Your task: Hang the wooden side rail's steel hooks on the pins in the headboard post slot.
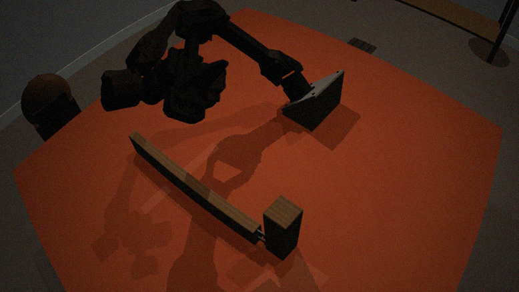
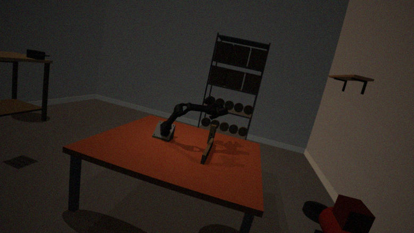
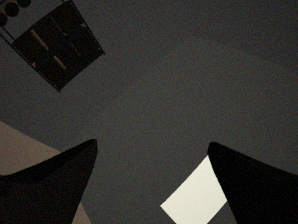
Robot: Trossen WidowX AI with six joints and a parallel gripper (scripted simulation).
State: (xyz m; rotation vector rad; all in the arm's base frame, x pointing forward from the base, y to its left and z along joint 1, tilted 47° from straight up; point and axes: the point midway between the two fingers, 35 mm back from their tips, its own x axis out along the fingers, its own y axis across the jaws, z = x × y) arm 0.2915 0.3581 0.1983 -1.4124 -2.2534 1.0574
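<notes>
My gripper tip is 35 cm above the wooden headboard post, 13 cm to the right of it and 3 cm short of it.
</notes>
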